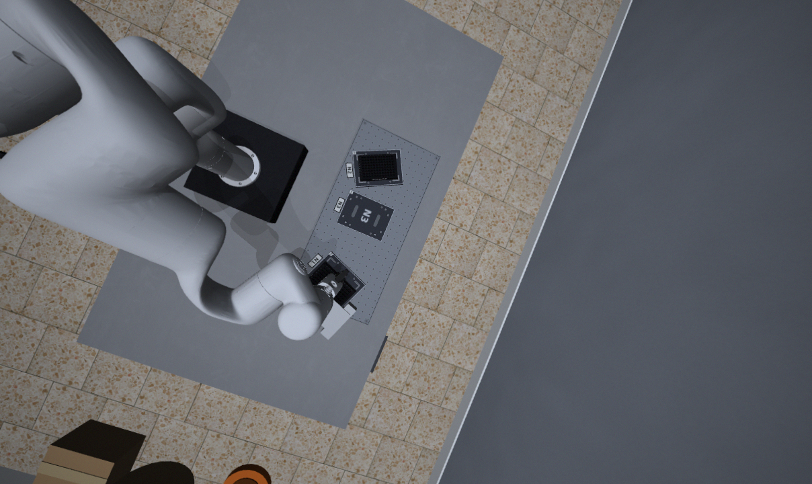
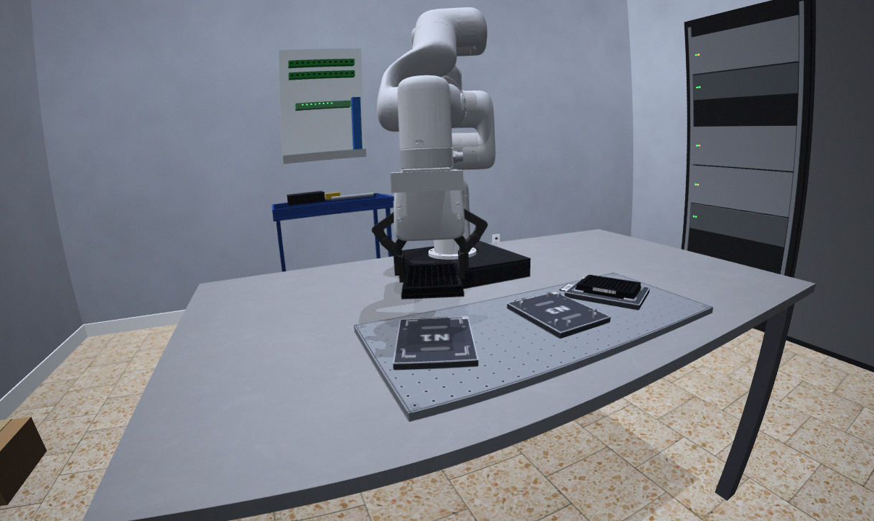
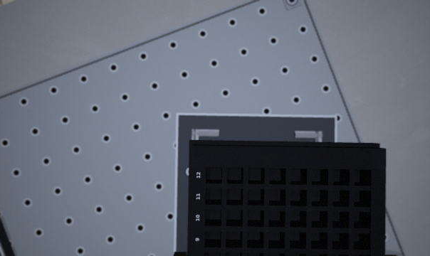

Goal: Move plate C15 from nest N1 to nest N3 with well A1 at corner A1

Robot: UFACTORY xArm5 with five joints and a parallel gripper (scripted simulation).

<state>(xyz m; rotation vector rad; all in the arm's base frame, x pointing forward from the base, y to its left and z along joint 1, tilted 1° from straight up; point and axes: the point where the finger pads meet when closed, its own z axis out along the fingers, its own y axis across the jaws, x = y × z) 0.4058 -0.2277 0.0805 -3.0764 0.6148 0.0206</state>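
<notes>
The nest N3 lies 10 mm ahead of my hand, 240 mm to the left of it and 110 mm below it. Round my hand: plate C15: 10 mm below.
</notes>
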